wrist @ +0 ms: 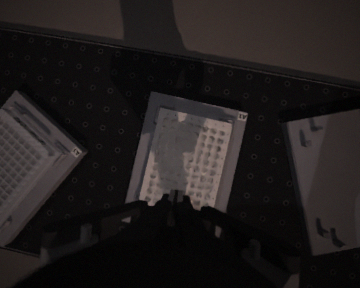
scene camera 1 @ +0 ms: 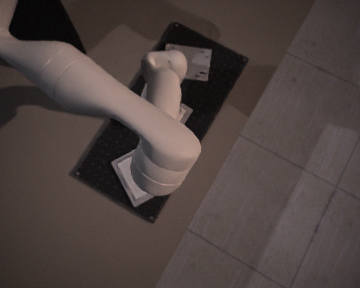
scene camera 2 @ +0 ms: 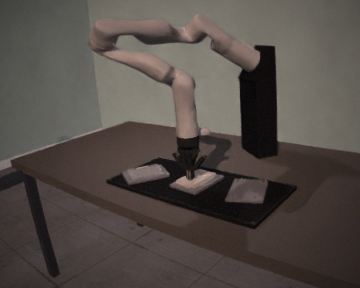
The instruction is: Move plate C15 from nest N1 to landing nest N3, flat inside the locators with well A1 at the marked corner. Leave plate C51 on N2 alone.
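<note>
The gripper (scene camera 2: 190, 176) (wrist: 175, 196) is shut and empty, its fingertips low over the middle plate; whether they touch it I cannot tell. The arm hides it in scene camera 1. The middle plate (scene camera 2: 206, 176) (wrist: 207, 155), pale with large round wells, sits on the middle nest (scene camera 2: 195, 191) (wrist: 237, 145), which has an A1 mark at its upper right corner in the wrist view. Another plate (scene camera 1: 128, 175) (scene camera 2: 145, 172) (wrist: 15, 155), with a fine grid, sits on an end nest (scene camera 1: 134, 201) (wrist: 55, 177). The opposite end nest (scene camera 1: 197, 62) (scene camera 2: 247, 191) (wrist: 330, 175) is bare. Plate names are not legible.
All three nests stand on a black perforated board (scene camera 1: 220, 95) (scene camera 2: 280, 192) (wrist: 100, 105) on the brown table (scene camera 2: 75, 150). Raised locators show on the bare nest. The black arm pedestal (scene camera 2: 258, 105) stands behind the board. Arm shadows fall across the board and the middle plate.
</note>
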